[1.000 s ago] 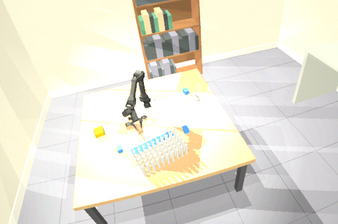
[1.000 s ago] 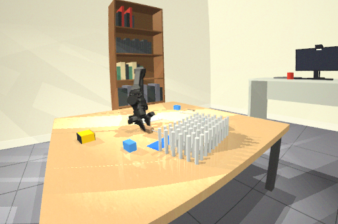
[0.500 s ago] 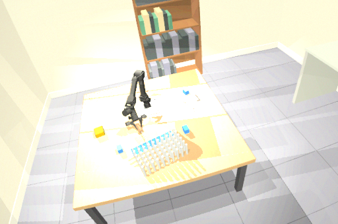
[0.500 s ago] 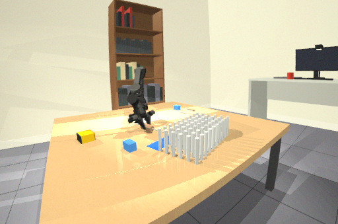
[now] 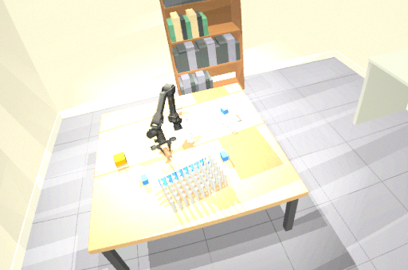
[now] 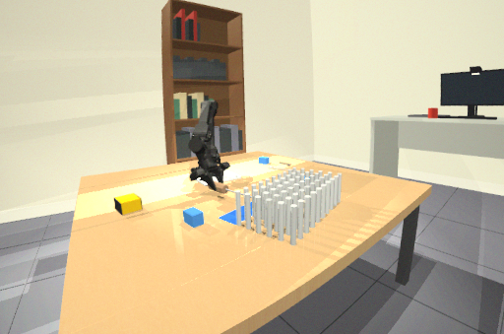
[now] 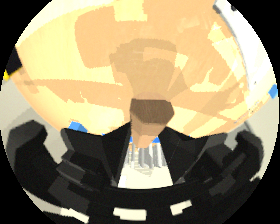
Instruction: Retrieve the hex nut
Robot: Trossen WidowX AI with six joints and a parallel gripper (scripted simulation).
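Now: gripper tip 10 cm short of the brown stick-like tool and 2 cm to the right of it. From my gripper tip the other things lie so: blue taped strip (17 cm ahead, 7 cm to the left, 3 cm below); then thin grey tool (50 cm to the left, 11 cm behind, 3 cm below).
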